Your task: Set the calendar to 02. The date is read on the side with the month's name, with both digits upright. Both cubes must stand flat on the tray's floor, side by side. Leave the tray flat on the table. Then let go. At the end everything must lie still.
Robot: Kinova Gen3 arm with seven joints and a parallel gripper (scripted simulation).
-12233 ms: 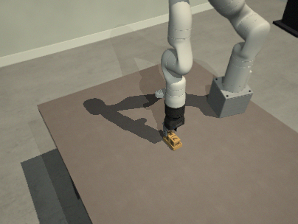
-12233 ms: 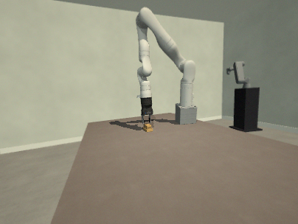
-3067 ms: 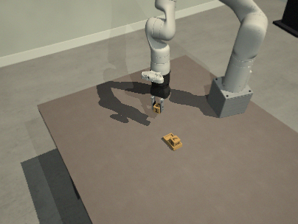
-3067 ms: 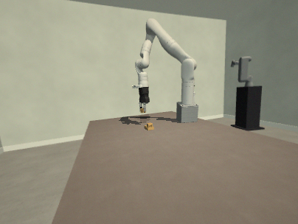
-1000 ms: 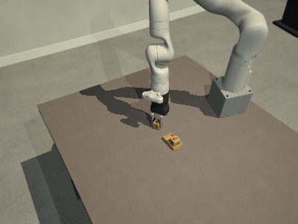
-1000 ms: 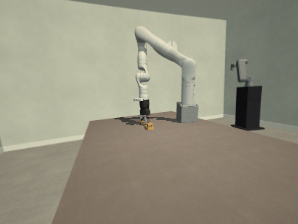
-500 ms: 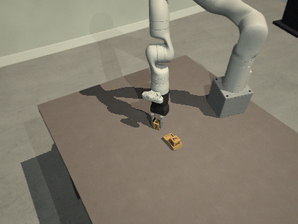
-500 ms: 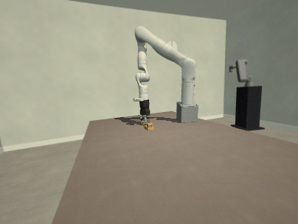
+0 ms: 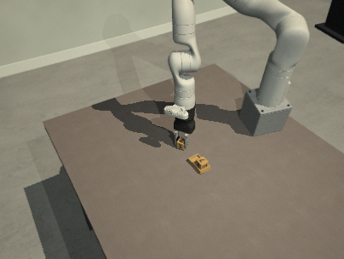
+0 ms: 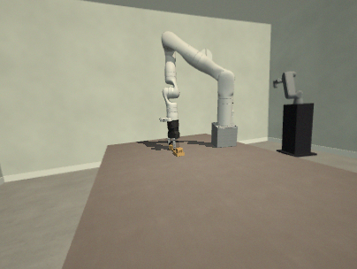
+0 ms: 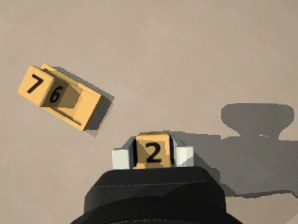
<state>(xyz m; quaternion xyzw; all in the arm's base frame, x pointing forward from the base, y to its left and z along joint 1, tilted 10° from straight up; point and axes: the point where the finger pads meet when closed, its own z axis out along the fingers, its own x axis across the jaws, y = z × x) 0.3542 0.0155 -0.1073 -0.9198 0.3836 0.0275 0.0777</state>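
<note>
Right now my hand is 1 cm above the orange cube. The rest, counted from my hand: tray 3 cm behind, 11 cm to the left, 2 cm below.
</note>
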